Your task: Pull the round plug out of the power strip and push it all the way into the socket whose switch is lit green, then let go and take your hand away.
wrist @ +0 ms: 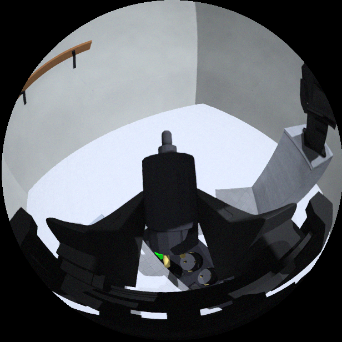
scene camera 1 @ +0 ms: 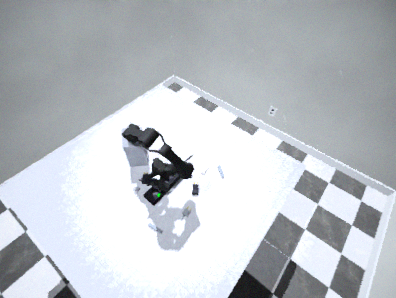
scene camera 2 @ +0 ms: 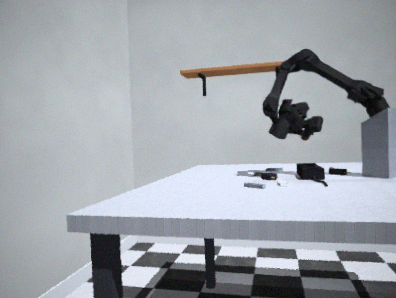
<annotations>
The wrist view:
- my gripper: 169, 194
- round black plug: 170, 197
</annotations>
